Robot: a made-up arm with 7 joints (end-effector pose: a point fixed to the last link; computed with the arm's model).
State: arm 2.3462 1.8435 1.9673 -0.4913 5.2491 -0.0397 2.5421
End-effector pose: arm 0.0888 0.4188 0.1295 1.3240 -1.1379 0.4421
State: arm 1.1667 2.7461 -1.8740 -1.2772 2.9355 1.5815 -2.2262
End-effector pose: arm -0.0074 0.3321 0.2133 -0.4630 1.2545 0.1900
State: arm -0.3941 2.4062 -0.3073 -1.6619 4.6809 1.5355 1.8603
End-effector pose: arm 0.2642 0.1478 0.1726 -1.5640 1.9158 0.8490
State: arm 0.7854 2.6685 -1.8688 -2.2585 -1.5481 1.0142 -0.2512
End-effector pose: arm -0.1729 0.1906 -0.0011 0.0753 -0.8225 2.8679
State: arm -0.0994 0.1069 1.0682 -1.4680 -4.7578 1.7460 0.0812
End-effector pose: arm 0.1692 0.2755 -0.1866 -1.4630 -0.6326 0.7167
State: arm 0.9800 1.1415 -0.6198 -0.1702 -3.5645 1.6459 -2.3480
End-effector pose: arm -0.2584 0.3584 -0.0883 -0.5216 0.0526 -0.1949
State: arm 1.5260 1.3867 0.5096 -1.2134 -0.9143 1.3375 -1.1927
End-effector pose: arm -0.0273 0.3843 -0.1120 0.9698 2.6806 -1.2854
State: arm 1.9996 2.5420 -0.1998 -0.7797 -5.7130 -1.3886 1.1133
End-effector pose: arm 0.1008 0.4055 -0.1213 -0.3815 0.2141 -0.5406
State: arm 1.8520 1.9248 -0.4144 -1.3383 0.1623 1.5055 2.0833
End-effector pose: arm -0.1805 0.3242 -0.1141 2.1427 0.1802 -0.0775
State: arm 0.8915 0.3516 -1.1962 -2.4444 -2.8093 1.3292 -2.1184
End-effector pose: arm 0.0711 -0.1801 -0.1169 -2.2821 -1.6142 1.3912
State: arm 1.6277 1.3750 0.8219 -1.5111 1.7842 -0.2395 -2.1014
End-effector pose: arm 0.0611 0.3513 -0.0910 1.3633 -0.0275 -1.2673
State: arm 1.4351 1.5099 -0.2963 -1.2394 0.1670 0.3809 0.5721
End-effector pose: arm -0.1519 0.3179 -0.1865 0.7374 0.6509 -0.3644
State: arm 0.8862 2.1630 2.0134 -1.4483 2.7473 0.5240 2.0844
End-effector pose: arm 0.1635 0.0538 0.3339 -2.1232 0.2672 0.8478
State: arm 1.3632 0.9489 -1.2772 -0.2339 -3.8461 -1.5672 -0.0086
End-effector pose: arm -0.3856 0.2328 -0.0177 1.5010 -0.4283 -0.2685
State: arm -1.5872 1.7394 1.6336 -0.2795 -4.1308 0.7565 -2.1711
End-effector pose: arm 0.0178 0.4244 0.1505 -0.3929 2.5430 -0.8002
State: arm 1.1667 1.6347 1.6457 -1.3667 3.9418 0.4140 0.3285
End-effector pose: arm 0.1769 0.2738 0.2050 -2.4164 -0.9937 0.9506
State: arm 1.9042 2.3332 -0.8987 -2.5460 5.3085 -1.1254 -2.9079
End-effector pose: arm -0.1970 0.0438 -0.0545 -0.3610 2.4718 1.0175
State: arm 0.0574 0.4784 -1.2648 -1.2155 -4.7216 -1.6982 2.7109
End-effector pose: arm 0.0623 -0.0903 -0.3857 2.1326 0.0531 -1.6619
